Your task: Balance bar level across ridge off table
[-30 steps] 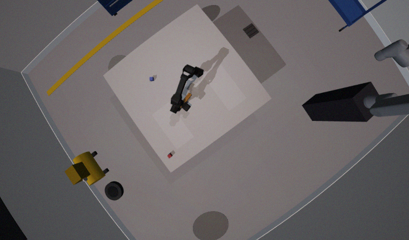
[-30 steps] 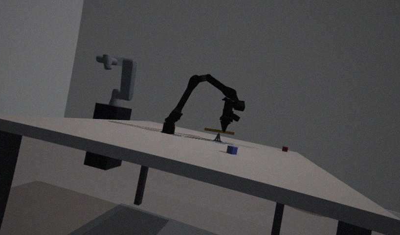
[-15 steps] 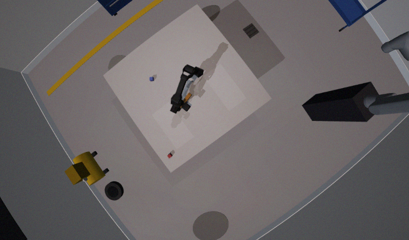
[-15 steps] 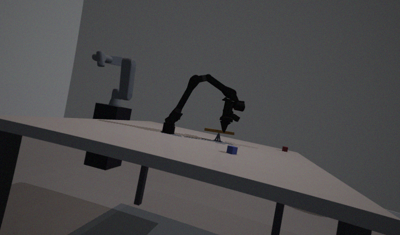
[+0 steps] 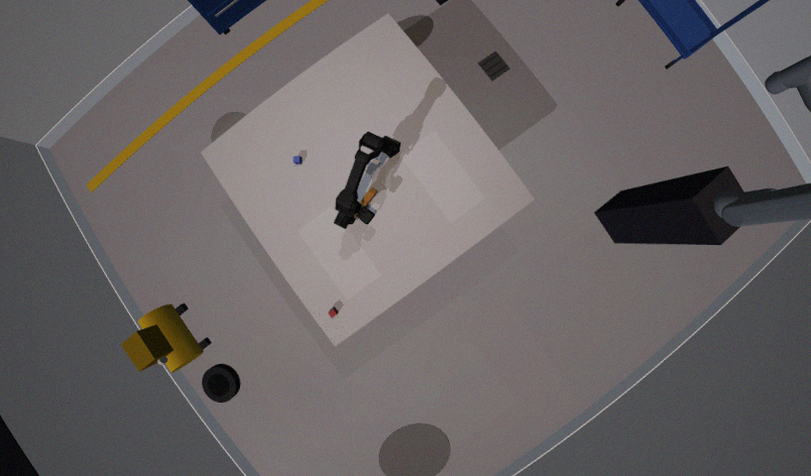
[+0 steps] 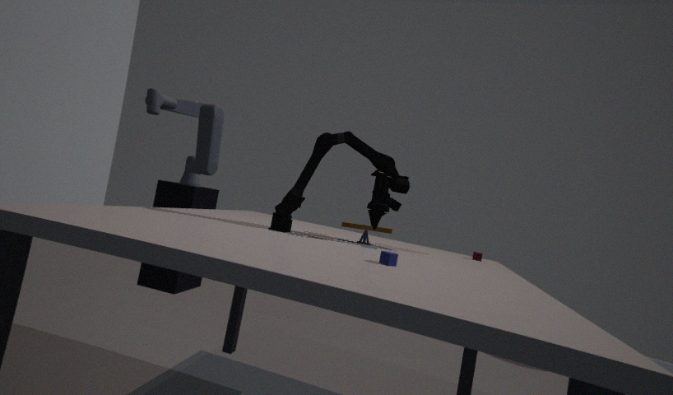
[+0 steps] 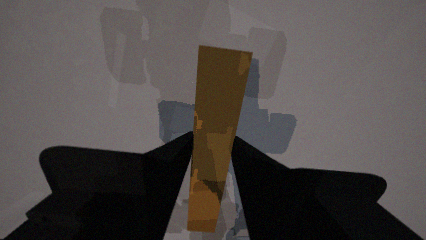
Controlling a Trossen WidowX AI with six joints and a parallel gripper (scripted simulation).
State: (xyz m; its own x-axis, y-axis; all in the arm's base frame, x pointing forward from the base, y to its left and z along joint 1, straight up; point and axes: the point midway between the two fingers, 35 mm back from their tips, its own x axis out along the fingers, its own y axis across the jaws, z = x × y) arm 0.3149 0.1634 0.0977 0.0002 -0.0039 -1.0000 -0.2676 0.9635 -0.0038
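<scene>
The orange bar is 30 mm behind my gripper tip and 10 mm to the right of it. Also, from my gripper tip: ridge (30 mm behind, 10 mm to the right, 10 mm below); blue cube (410 mm to the right, 110 mm ahead, 50 mm below); red cube (430 mm ahead, 340 mm to the left, 50 mm below).
</scene>
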